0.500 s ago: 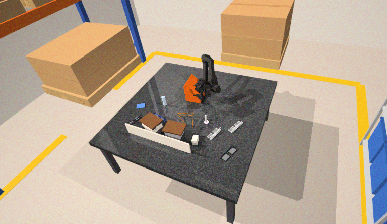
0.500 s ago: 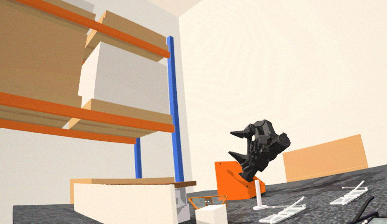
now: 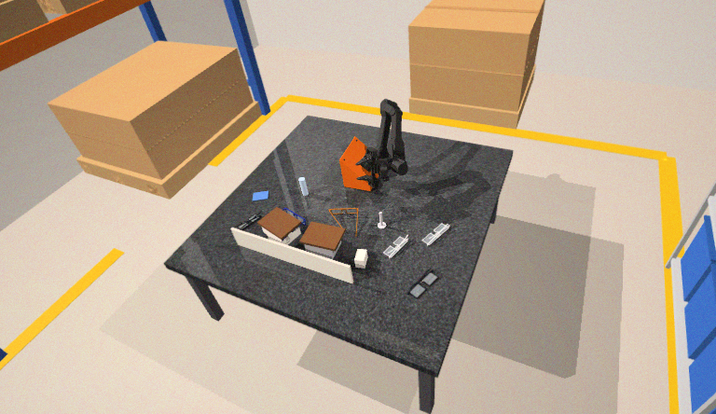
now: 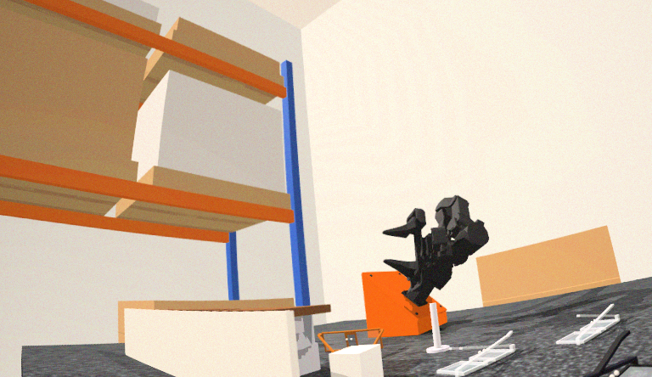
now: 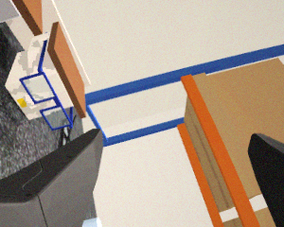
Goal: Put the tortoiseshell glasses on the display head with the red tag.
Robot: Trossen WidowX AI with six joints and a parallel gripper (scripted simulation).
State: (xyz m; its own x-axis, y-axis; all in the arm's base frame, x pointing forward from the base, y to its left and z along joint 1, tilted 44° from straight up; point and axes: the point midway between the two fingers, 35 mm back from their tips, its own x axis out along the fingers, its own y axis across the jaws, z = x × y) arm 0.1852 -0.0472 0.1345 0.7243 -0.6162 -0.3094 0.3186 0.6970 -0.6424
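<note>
My gripper tip is now 190 mm above the white peg stand, 140 mm to the right of it and 100 mm short of it. Also, from my gripper tip: display head: 270 mm to the right, 250 mm ahead, 160 mm below; then white cube: 320 mm ahead, 190 mm below, 120 mm to the left; then white panel: 400 mm ahead, 180 mm to the right, 160 mm below.
</note>
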